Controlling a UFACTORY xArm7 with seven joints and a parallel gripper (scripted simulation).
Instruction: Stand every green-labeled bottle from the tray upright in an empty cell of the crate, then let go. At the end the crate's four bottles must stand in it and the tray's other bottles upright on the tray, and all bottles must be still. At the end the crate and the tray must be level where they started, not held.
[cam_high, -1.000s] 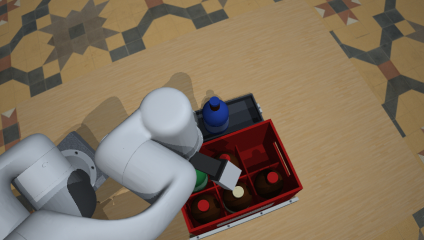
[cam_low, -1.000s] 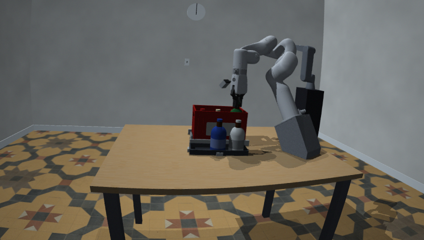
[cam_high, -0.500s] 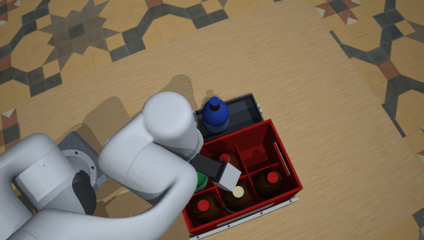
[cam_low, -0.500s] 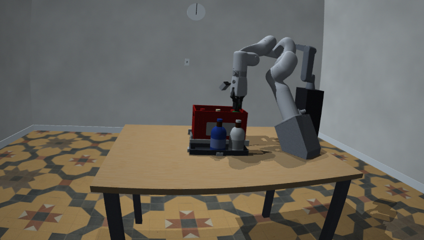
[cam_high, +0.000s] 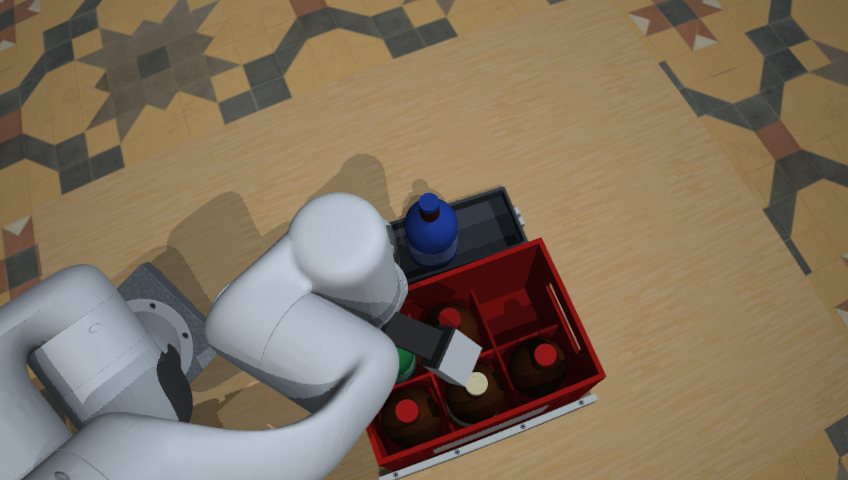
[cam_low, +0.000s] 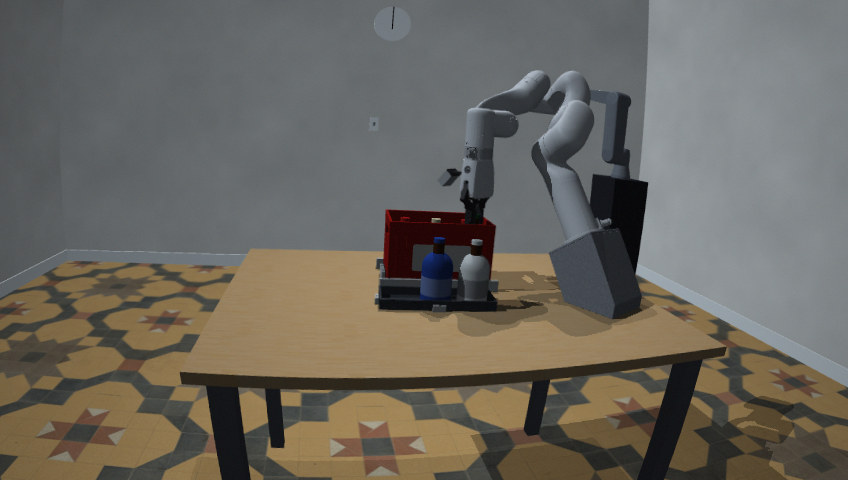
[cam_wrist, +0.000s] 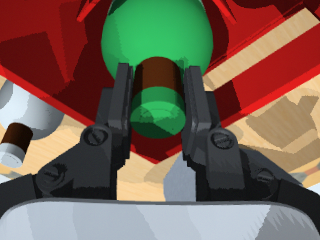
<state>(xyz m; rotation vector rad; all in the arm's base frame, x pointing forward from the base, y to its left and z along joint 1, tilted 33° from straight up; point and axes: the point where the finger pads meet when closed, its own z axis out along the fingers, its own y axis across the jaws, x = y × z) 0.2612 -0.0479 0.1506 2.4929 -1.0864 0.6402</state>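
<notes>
My hand is 70 mm above the green bottle. Round my hand: white bottle (160 mm to the left, 110 mm below, 40 mm ahead); red crate (110 mm below, 80 mm ahead, 50 mm to the right); blue bottle (140 mm to the left, 130 mm ahead, 110 mm below).
</notes>
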